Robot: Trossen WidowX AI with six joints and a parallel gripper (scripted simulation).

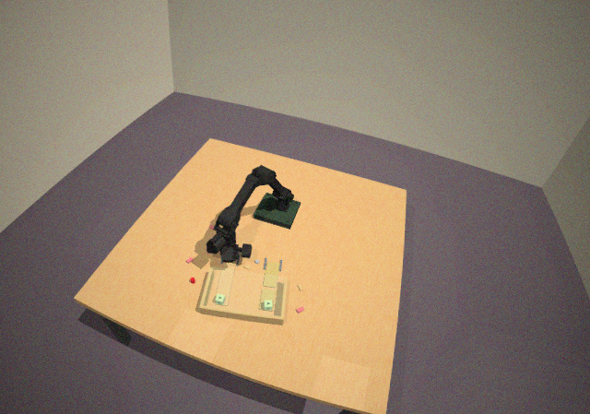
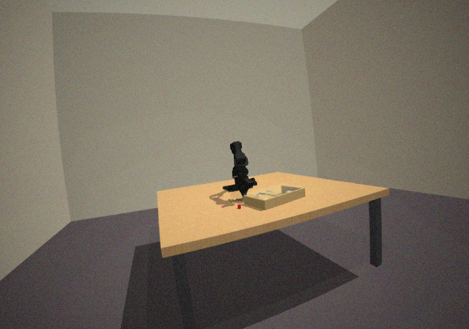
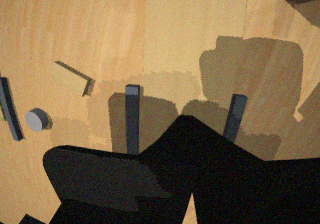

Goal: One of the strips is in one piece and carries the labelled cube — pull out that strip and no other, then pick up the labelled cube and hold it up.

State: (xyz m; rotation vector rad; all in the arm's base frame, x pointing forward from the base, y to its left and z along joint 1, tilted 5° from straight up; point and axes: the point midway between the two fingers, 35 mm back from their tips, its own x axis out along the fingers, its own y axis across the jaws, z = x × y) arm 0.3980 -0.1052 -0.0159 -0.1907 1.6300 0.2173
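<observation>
The grey disc lies 4 cm behind my gripper tip and 11 cm to the left of it. From my gripper tip the other things lie so: red piece: 16 cm ahead, 10 cm to the right, 1 cm above; then pale green cross-hatched strip: 19 cm to the left.
</observation>
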